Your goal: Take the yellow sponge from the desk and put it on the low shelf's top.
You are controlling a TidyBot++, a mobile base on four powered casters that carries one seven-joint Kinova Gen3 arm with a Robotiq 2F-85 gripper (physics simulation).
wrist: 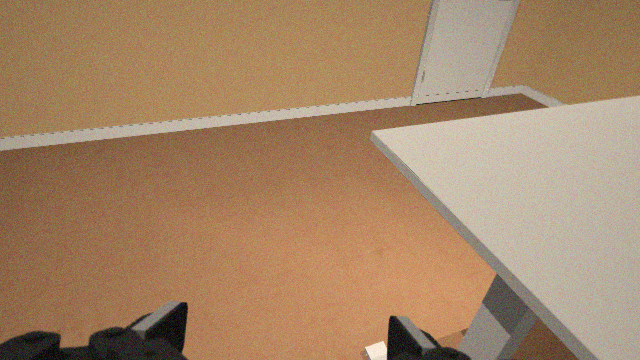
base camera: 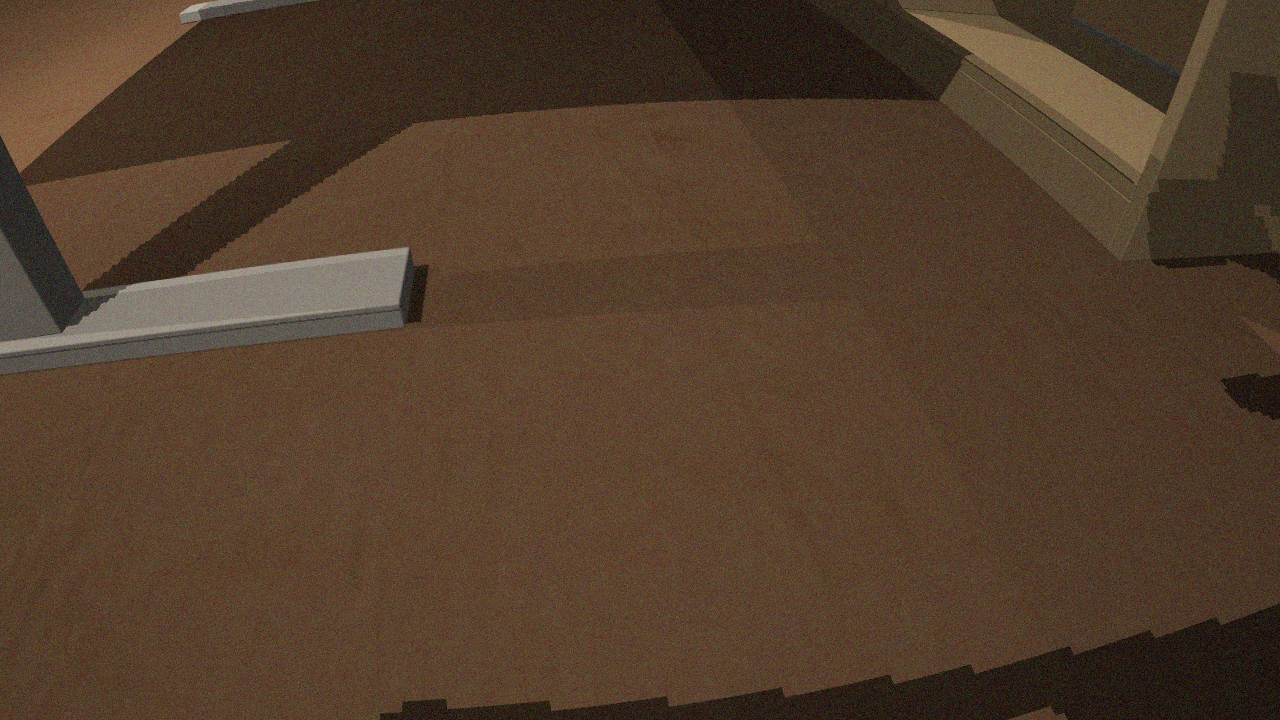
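Note:
The white desk shows at the right of the wrist view, its corner pointing toward the middle. In the base camera view the desk's grey foot lies on the floor at the left. The low shelf stands at the upper right of the base camera view, where its lower part shows; its top does not show. The yellow sponge does not show in either view. My gripper is open and empty, with its fingertips at the bottom of the wrist view, to the left of the desk's edge.
A white door stands in the tan wall at the back of the wrist view, with a white baseboard along the wall. A grey desk leg rises at the left of the base camera view. Brown floor lies between desk foot and shelf.

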